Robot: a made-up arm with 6 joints. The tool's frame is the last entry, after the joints.
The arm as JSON. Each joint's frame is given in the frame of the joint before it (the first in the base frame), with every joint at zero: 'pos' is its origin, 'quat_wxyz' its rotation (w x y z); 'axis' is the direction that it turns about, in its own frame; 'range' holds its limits. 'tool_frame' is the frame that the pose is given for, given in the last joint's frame.
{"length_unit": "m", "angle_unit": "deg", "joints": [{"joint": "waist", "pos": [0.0, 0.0, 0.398], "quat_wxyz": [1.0, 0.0, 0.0, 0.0], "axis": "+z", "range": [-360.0, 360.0]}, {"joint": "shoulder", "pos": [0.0, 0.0, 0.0], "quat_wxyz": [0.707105, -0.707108, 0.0, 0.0], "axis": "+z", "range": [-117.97, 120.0]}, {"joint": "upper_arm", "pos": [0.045, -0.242, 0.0], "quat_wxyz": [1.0, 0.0, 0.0, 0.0], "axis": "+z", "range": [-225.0, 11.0]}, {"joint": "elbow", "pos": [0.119, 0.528, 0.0], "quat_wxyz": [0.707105, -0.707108, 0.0, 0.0], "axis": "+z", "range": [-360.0, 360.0]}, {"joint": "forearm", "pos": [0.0, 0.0, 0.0], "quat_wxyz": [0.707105, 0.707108, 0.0, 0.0], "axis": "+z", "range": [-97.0, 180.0]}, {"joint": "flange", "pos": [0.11, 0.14, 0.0], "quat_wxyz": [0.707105, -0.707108, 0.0, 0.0], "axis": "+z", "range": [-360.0, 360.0]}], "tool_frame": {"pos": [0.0, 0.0, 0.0], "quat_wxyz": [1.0, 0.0, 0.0, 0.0]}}
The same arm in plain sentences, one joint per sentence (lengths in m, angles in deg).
The arm has six revolute joints in a row. What follows holds with every joint at zero, and every direction is one of the base frame's. The first joint lies 0.398 m along +z from the base frame's origin and rotates about +z, from -360 to 360 deg. The second joint lies at the same point as the first joint and rotates about +y, from -117.97 to 120 deg. The third joint lies 0.045 m along +x and 0.242 m along +z from the second joint and rotates about +y, from -225 to 11 deg. The fourth joint lies 0.119 m along +x and 0.528 m along -z from the third joint and rotates about -z, from -360 to 360 deg. The fifth joint lies at the same point as the fourth joint and rotates about +y, from -97 to 180 deg. The sixth joint lies 0.11 m along +x and 0.14 m along -z from the fifth joint and rotates about -z, from -360 to 360 deg. The tool frame, which is the frame that the pose is given for, lies at the same point as the sixth joint; its axes are the base frame's turned by roll 180, pitch 0 and yaw 0 deg (as in URDF: about the fixed x, then y, then z).
